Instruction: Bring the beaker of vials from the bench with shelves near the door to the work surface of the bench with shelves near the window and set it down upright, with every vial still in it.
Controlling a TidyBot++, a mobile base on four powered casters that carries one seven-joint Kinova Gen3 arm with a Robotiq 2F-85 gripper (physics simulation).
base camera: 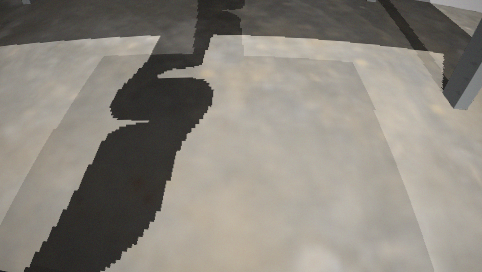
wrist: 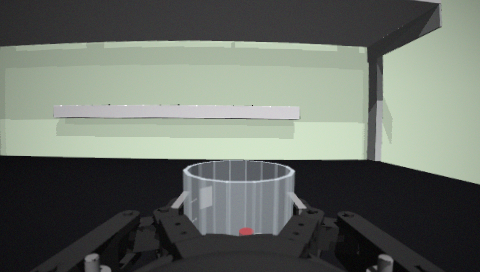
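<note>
The clear glass beaker (wrist: 239,200) stands upright on the black bench top (wrist: 100,185) in the wrist view, its open rim in full view. My gripper (wrist: 238,204) is shut on the beaker, with a finger pad against each side of its wall. One red vial cap (wrist: 246,231) shows low inside the beaker. The other vials and the beaker's base are hidden behind the gripper body. The gripper and the beaker do not show in the base camera view.
A dark shelf (wrist: 200,22) overhangs the bench, with an upright post (wrist: 375,110) at the right. A pale rail (wrist: 175,112) runs along the green back wall. In the base camera view a grey leg (base camera: 462,75) stands at the right, and the arm's shadow crosses the floor.
</note>
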